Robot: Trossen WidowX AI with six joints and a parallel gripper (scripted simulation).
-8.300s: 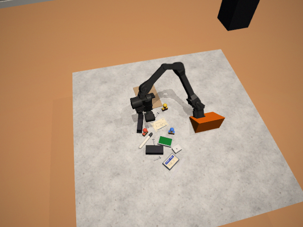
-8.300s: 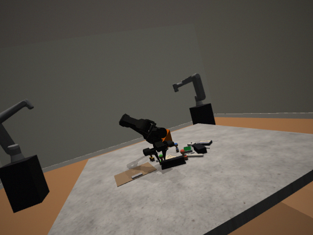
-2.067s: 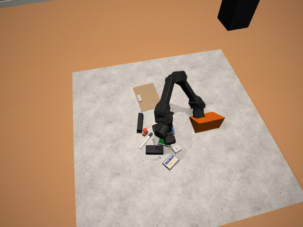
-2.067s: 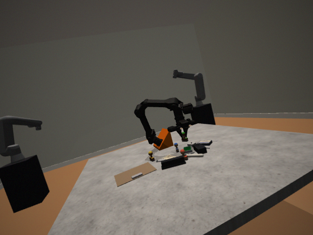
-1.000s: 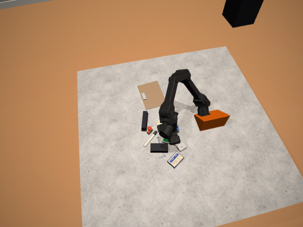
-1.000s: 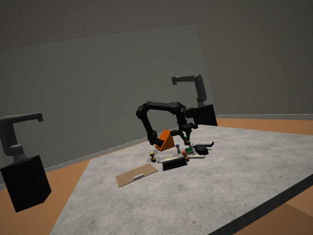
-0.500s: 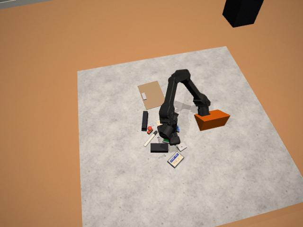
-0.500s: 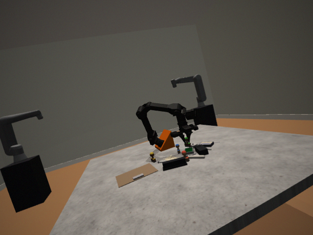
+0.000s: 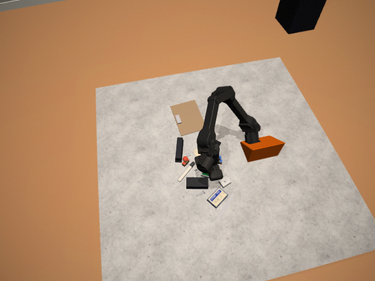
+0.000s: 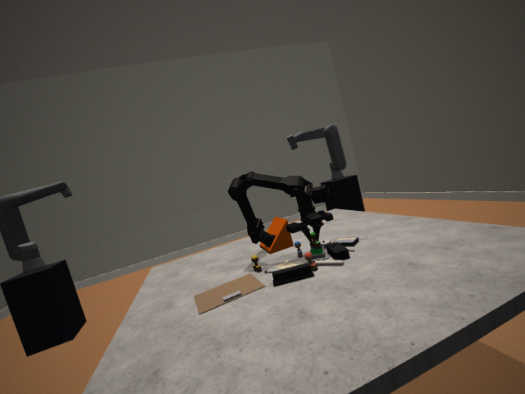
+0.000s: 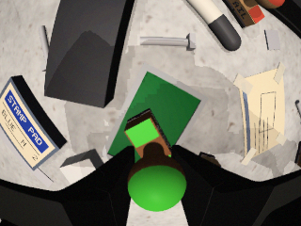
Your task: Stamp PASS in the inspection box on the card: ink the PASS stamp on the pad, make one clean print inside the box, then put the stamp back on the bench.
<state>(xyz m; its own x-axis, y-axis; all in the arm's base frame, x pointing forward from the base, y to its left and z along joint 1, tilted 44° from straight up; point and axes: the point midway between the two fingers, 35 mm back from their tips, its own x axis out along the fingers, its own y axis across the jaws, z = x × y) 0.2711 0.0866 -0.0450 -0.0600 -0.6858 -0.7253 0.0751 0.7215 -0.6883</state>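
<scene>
Now: gripper tip 50 mm above the green ink pad. From my gripper tip the other things lie so: white block 50 mm behind, 70 mm to the left, 40 mm below; then green-knobbed stamp right at my gripper tip; then blue stamp 60 mm behind, 50 mm to the right, 30 mm below.
</scene>
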